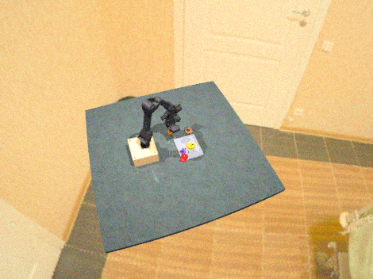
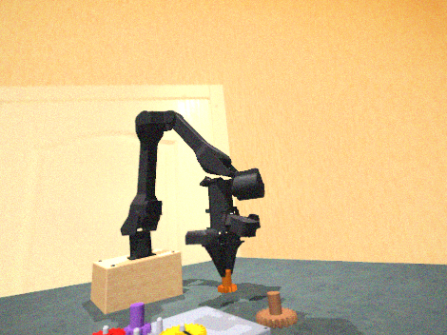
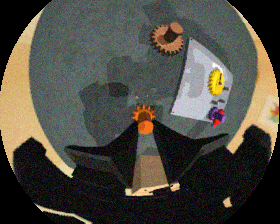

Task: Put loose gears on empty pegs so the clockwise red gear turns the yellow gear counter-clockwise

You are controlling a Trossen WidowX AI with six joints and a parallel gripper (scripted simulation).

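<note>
Right now my gripper tip is 6 cm short of the purple gear, 20 cm to the left of it and 3 cm above it. From my gripper tip the other things lie so: orange gear: 1 cm below; yellow gear: 13 cm ahead, 15 cm to the right, 3 cm below; brown gear: 15 cm ahead, 3 cm below.
</note>
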